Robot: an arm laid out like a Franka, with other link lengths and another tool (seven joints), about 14 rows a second.
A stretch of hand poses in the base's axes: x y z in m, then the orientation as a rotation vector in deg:
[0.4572 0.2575 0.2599 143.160 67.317 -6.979]
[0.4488 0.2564 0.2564 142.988 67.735 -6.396]
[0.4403 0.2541 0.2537 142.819 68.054 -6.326]
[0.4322 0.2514 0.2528 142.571 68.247 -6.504]
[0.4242 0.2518 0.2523 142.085 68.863 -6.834]
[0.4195 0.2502 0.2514 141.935 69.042 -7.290]
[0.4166 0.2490 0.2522 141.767 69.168 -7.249]
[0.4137 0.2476 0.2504 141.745 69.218 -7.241]
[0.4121 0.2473 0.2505 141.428 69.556 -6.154]
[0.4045 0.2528 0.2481 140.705 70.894 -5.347]
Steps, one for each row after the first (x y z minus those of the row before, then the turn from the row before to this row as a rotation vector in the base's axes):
[-0.0084 -0.0011 -0.0035 0.162 -0.308 0.393]
[-0.0085 -0.0023 -0.0027 -0.007 -0.004 0.262]
[-0.0081 -0.0027 -0.0009 -0.185 0.095 0.177]
[-0.0080 0.0004 -0.0005 -0.269 0.246 0.496]
[-0.0047 -0.0016 -0.0009 -0.182 0.302 0.098]
[-0.0029 -0.0012 0.0008 -0.082 -0.040 0.140]
[-0.0029 -0.0014 -0.0018 0.002 0.003 0.039]
[-0.0016 -0.0003 0.0001 0.160 -0.695 0.465]
[-0.0076 0.0055 -0.0024 0.124 -0.333 1.176]

